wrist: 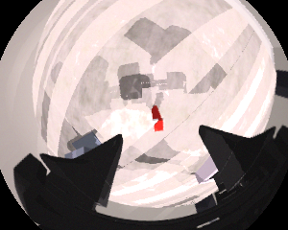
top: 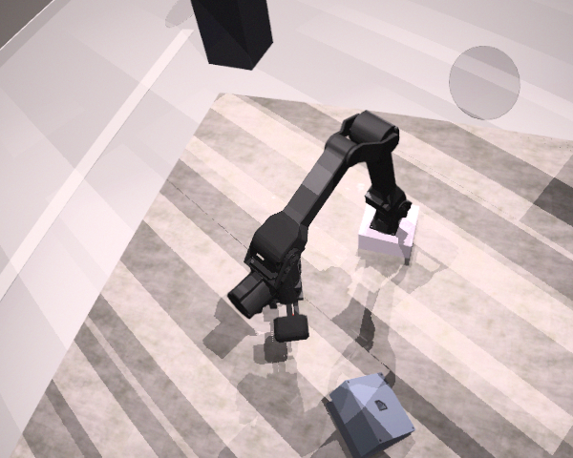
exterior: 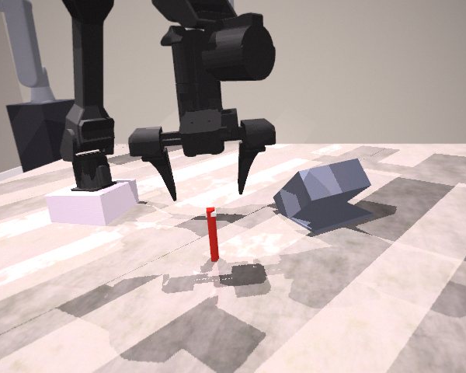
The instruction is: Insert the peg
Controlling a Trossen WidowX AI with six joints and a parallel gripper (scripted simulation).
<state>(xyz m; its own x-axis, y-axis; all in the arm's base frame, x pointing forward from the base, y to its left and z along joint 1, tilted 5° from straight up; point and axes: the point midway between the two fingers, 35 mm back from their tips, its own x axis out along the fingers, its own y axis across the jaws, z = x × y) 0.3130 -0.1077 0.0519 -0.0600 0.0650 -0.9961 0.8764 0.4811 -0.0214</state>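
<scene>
Right now my gripper tip is 4 cm above the red peg. Round my gripper tip: grey-blue sloped panel: 12 cm ahead, 21 cm to the left, 6 cm below.
</scene>
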